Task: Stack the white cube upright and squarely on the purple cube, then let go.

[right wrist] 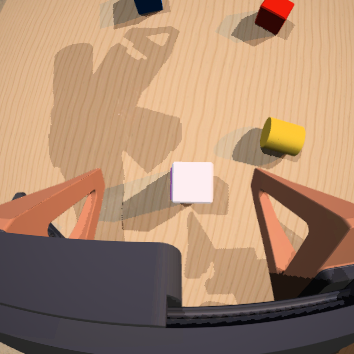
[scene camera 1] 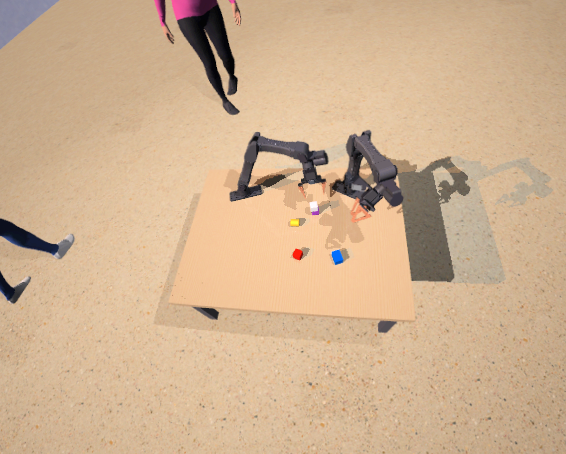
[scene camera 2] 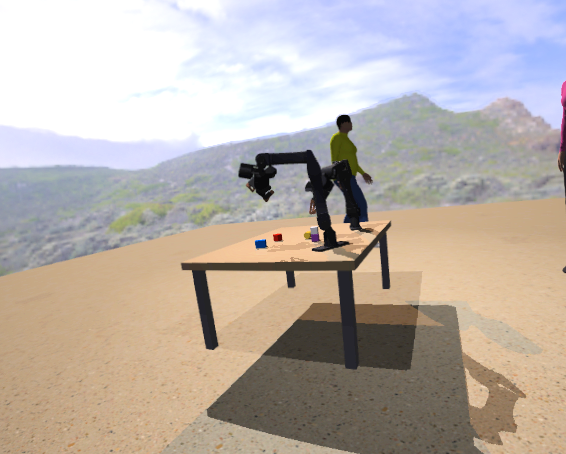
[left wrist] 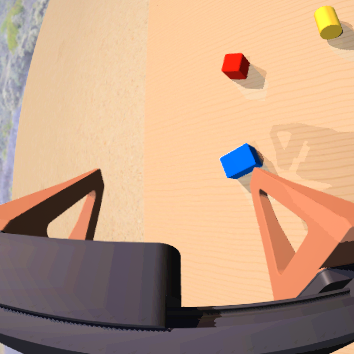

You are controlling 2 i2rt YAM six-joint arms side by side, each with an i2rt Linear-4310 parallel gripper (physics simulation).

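Note:
The white cube sits upright on top of the purple cube, edges nearly lined up. In the right wrist view a thin strip of the purple cube shows at the white cube's left side; the rest is hidden under it. My right gripper is open and empty, apart from the cubes and above them. My left gripper is open and empty, raised to the right of the stack in scene camera 1.
A yellow cylinder lies near the stack. A red cube and a blue block stand farther off on the table.

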